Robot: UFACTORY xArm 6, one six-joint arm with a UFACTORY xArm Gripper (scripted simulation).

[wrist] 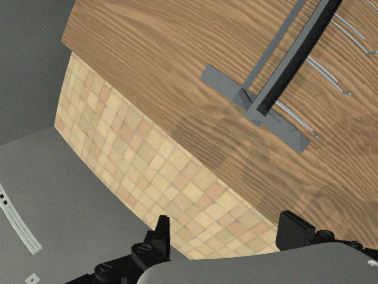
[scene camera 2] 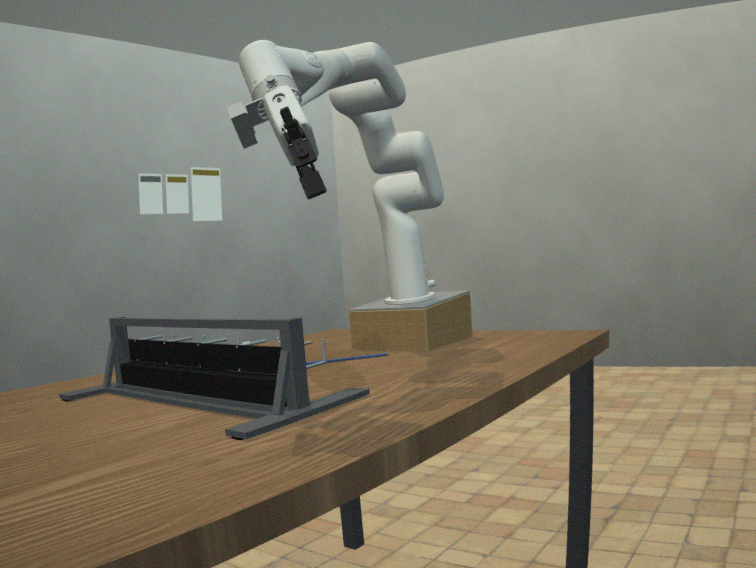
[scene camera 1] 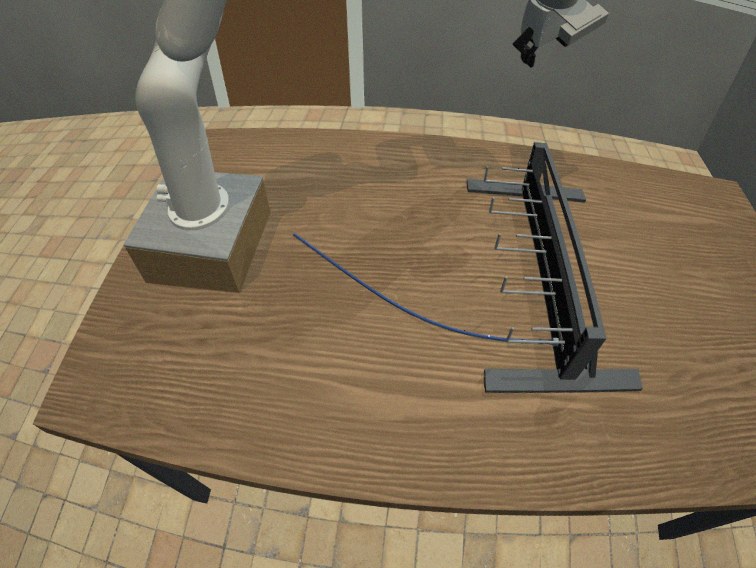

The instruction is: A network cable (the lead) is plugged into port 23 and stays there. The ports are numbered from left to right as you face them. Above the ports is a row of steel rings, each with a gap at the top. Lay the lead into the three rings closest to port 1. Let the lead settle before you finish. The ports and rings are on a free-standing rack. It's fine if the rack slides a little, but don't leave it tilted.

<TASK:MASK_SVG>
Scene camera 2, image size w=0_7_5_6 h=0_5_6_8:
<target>my gripper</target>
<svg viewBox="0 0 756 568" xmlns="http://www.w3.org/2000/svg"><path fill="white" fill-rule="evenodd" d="M280 86L263 96L258 105L258 114L262 119L270 121L290 165L296 166L306 197L311 199L327 191L319 172L316 171L313 162L317 161L319 154L311 125L300 106L302 101L300 92L293 87Z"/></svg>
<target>dark grey rack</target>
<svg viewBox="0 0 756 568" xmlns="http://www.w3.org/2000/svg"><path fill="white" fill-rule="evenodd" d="M59 395L63 401L72 401L102 393L112 393L182 407L256 418L255 420L225 429L226 436L231 436L232 439L244 440L370 394L370 390L349 387L309 401L307 369L326 363L325 340L321 339L323 361L306 366L304 345L312 344L312 341L304 342L302 318L144 319L116 317L109 318L111 340L103 385L61 393ZM115 367L116 382L111 383L113 367ZM127 326L279 330L280 341L279 337L277 337L277 347L250 346L267 342L266 339L240 345L239 336L237 336L238 345L212 344L227 341L227 338L205 342L205 335L202 335L202 343L179 342L190 340L192 337L175 339L174 334L172 334L172 340L169 341L151 340L162 338L162 335L142 339L128 339Z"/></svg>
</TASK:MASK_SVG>
